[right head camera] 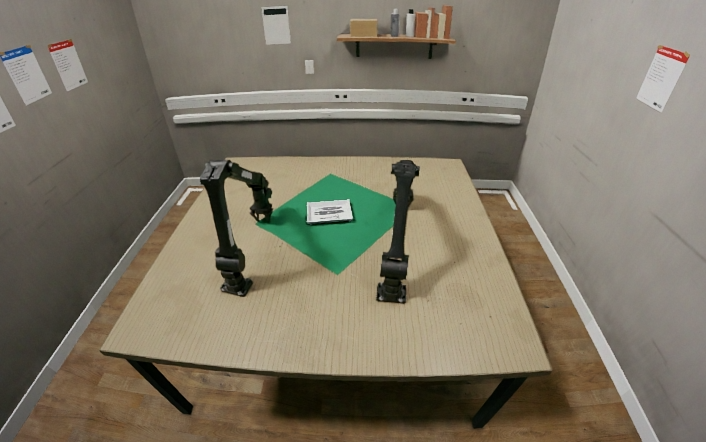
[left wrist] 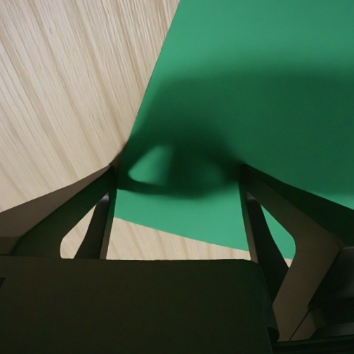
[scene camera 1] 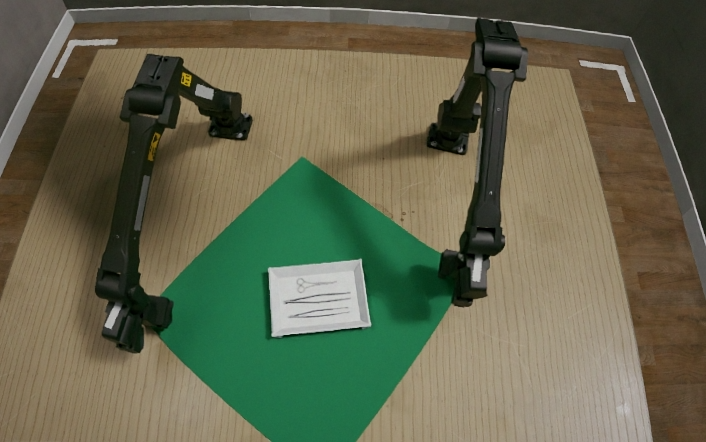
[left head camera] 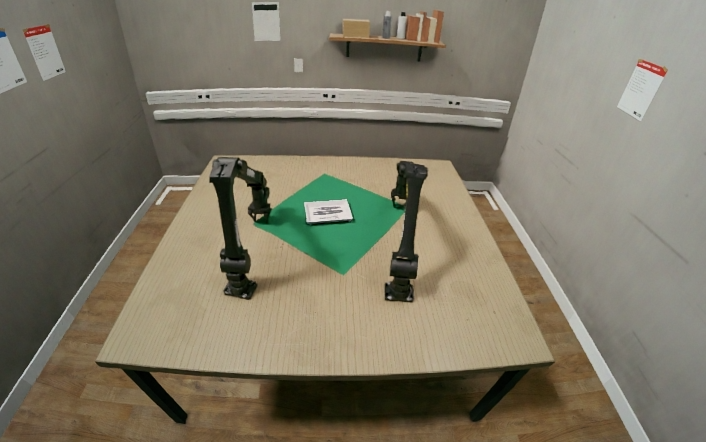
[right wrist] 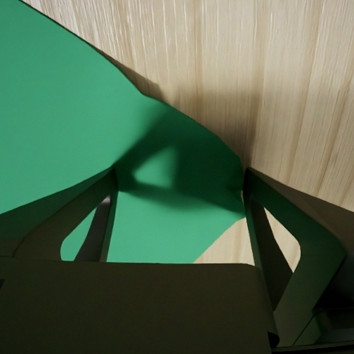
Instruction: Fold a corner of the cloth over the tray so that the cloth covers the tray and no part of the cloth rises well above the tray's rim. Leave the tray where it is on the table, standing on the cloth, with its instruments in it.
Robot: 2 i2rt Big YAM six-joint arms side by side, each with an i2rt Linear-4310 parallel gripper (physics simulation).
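Note:
The green cloth (left head camera: 343, 249) (right head camera: 338, 249) (scene camera 1: 312, 380) (left wrist: 275, 40) (right wrist: 50, 100) is spread on the table like a diamond, mostly flat. The white tray (left head camera: 308, 213) (right head camera: 309, 213) (scene camera 1: 315, 269) stands uncovered near its middle, with scissors (scene camera 1: 318, 283) and two tweezers (scene camera 1: 287, 301) (scene camera 1: 292, 316) inside. My left gripper (left head camera: 259, 218) (left wrist: 177, 175) is open low over one side corner of the cloth, whose edge strip shows between the fingers. My right gripper (left head camera: 399, 204) (right wrist: 180, 178) is open low at the opposite corner; there the cloth edge is curved and its tip reaches one finger. The fingertips are hidden in scene camera 1.
The wooden table (left head camera: 323, 327) (right head camera: 323, 327) (scene camera 1: 547, 364) carries both arm bases (left head camera: 240, 289) (left head camera: 399, 292) on the near side in the head views. A wall shelf (left head camera: 388, 40) with books and bottles is beyond the table's far edge.

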